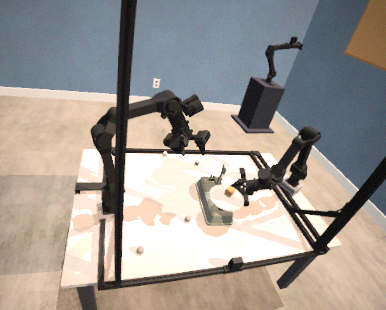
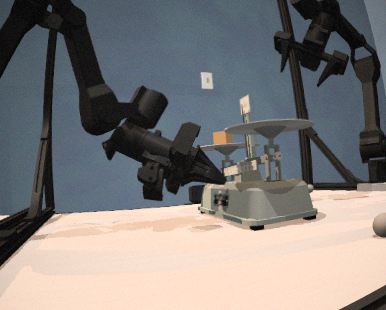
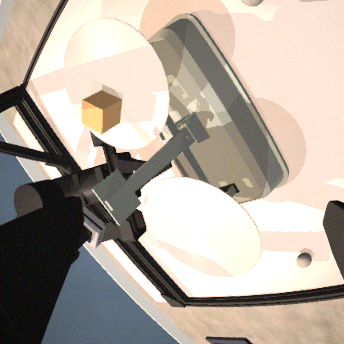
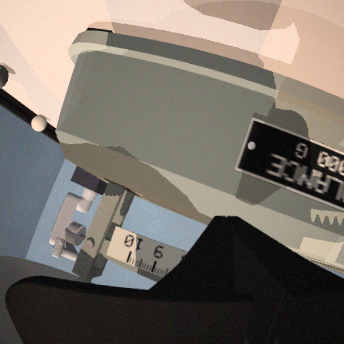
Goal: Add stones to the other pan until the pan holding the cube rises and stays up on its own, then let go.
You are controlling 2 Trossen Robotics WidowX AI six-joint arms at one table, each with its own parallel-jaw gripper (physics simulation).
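Note:
A grey balance scale stands on the table. An orange cube sits on one pan, which hangs lower. The other pan is empty and stands higher. My right gripper is shut on nothing, low beside the scale, its tip at the base under the cube pan. My left gripper is open and empty, high above the table's far edge.
Several small pale stones lie on the table: one at the far edge, one near the scale, one in front, one near the front left. A black frame rims the table.

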